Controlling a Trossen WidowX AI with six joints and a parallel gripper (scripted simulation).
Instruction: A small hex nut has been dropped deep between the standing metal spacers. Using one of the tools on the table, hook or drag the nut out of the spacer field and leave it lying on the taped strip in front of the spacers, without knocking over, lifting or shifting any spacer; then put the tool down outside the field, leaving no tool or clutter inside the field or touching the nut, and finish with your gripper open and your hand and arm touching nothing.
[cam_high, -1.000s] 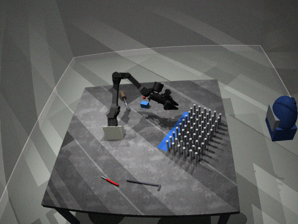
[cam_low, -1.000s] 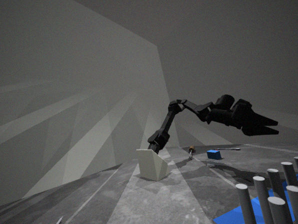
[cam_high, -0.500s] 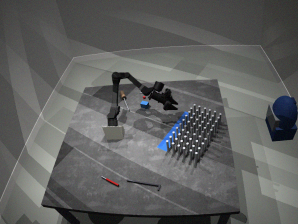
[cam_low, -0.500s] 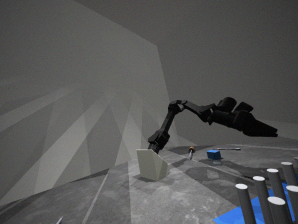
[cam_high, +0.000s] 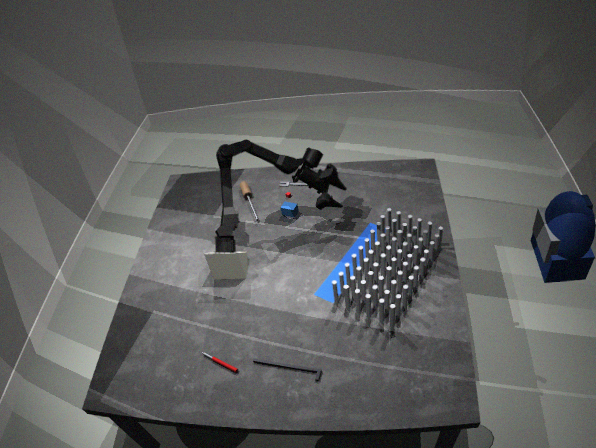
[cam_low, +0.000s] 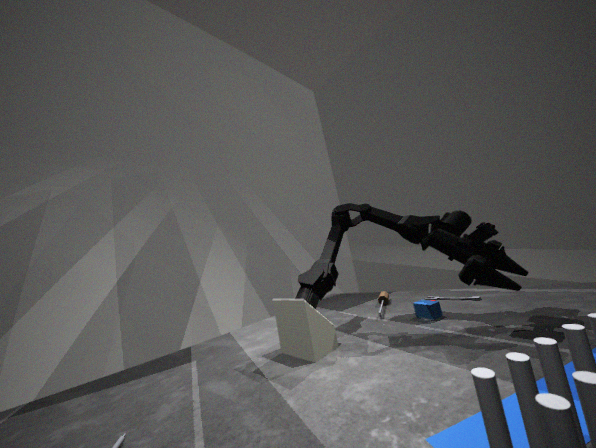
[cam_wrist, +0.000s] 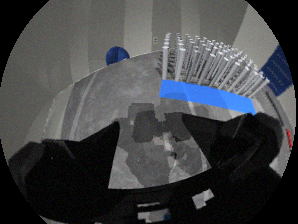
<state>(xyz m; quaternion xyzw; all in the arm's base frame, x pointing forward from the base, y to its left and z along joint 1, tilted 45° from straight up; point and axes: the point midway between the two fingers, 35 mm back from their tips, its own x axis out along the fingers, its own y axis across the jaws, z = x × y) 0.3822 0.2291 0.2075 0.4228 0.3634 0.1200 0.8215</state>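
The small red piece lies 26 cm behind my gripper tip, 12 cm to the left of it and 8 cm below it. From my gripper tip the other things lie so: silver wrench: 22 cm behind, 20 cm to the left, 9 cm below; then blue taped strip: 24 cm to the right, 9 cm below, 5 cm ahead; then blue cube: 23 cm behind, 7 cm below, 2 cm to the left.
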